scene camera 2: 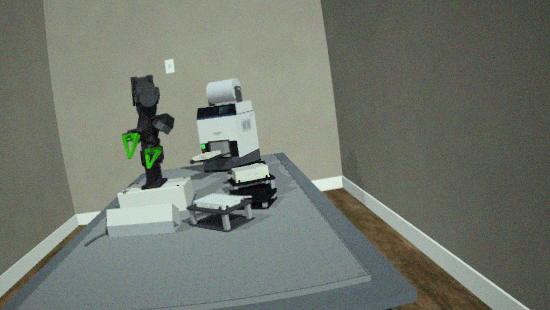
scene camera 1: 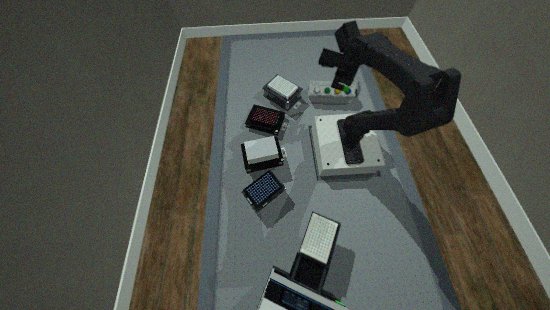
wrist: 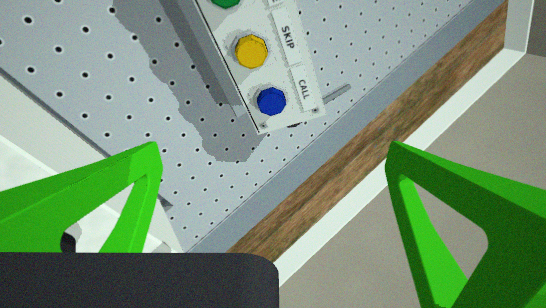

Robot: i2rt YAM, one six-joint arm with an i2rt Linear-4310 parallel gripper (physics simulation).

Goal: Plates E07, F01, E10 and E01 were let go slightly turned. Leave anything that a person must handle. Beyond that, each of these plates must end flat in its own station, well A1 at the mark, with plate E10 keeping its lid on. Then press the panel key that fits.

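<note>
My gripper [scene camera 1: 345, 88] [scene camera 2: 140, 162] [wrist: 273, 154] is open and empty above the blue-key end of the key panel [scene camera 1: 325, 99] [scene camera 2: 140, 220] [wrist: 261, 75]. In the wrist view the yellow key [wrist: 251, 51] reads SKIP and the blue key [wrist: 271, 101] CALL; part of a green key [wrist: 225, 1] shows. A white plate [scene camera 1: 283, 86] [scene camera 2: 220, 201], a dark plate with red wells [scene camera 1: 265, 118], a tall white plate [scene camera 1: 262, 149] [scene camera 2: 250, 173] and a plate with blue wells [scene camera 1: 263, 189] rest on stands. Another white plate [scene camera 1: 320, 239] [scene camera 2: 206, 156] lies at the instrument. Plate codes and small turns are unreadable.
The white instrument [scene camera 1: 270, 303] [scene camera 2: 227, 131] bears a roll [scene camera 2: 222, 92] and shows a green light [scene camera 2: 203, 147]. The arm's white base block [scene camera 1: 327, 145] [scene camera 2: 155, 198] stands beside the panel. A short grey cable or rod [scene camera 2: 95, 237] [wrist: 337, 93] sticks out from the panel.
</note>
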